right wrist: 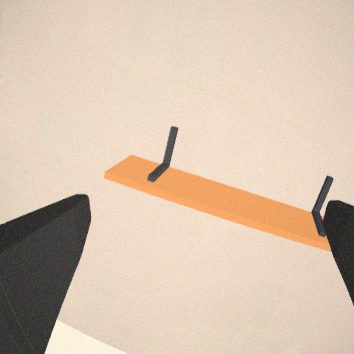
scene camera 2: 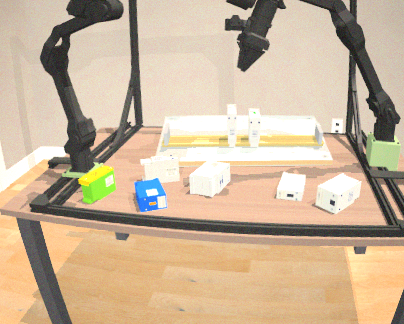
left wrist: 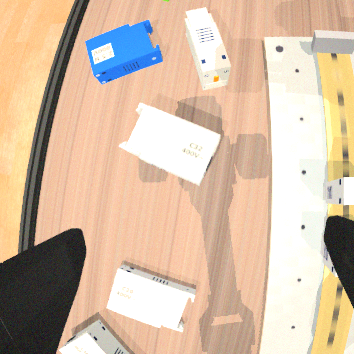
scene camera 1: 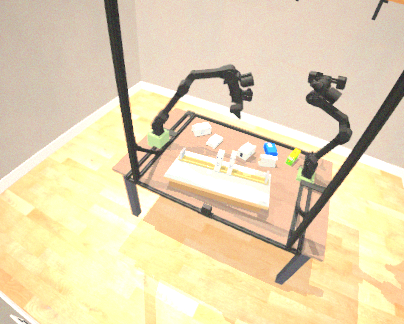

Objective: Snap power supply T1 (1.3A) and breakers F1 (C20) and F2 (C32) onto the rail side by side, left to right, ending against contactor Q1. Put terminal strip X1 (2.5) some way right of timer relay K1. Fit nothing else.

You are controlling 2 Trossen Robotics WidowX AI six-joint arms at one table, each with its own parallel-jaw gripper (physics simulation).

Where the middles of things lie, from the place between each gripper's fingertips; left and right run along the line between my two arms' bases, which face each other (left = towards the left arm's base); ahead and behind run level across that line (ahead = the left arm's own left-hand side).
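White baseplate with yellow rail [scene camera 2: 318, 133]: my left hand 240 mm past it, 30 mm to the right of it, 260 mm above it. Counted from my left hand: white mounting plate [scene camera 2: 179, 125], 240 mm behind, 30 mm to the left, 270 mm below; blue module [left wrist: 125, 49], 110 mm ahead, 240 mm to the right, 290 mm below; green-and-yellow module [scene camera 2: 99, 183], 80 mm ahead, 390 mm to the right, 280 mm below. By its middle, the blue module is nearer to my left hand than to my right hand.
Green-and-yellow module: my right hand 100 mm past it, 30 mm to the right of it, 530 mm above it. Counted from my right hand: white baseplate with yellow rail, 420 mm behind, 460 mm to the left, 510 mm below; white mounting plate, 420 mm behind, 460 mm to the left, 520 mm below; blue module, 60 mm behind, 180 mm to the left, 540 mm below.
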